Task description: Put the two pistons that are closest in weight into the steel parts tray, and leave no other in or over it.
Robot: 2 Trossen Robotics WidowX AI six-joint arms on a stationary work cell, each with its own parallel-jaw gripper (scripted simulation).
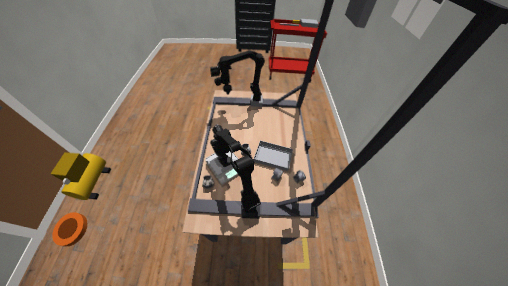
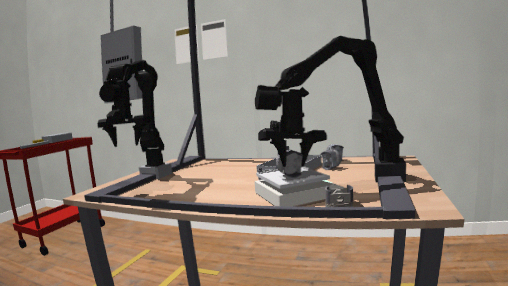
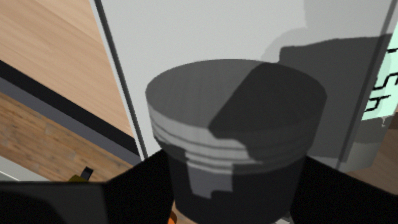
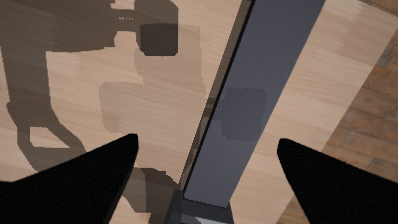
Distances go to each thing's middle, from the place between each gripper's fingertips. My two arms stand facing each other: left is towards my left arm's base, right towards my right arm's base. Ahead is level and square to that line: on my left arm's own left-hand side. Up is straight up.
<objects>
I see my left gripper 70 mm above the scale plate (image 2: 275,177), 10 mm to the left of it and 10 mm past it. Round my left hand: steel parts tray (image 1: 269,154) 340 mm behind, 110 mm below, 90 mm to the right; white scale (image 2: 297,195) 90 mm below, 20 mm behind.
I see my right gripper 4 cm past the scale plate, 56 cm to the right of it and 14 cm above it. From my right hand the other things lie so: steel parts tray 37 cm behind, 48 cm to the left, 19 cm below; then white scale 5 cm behind, 57 cm to the left, 16 cm below.
</objects>
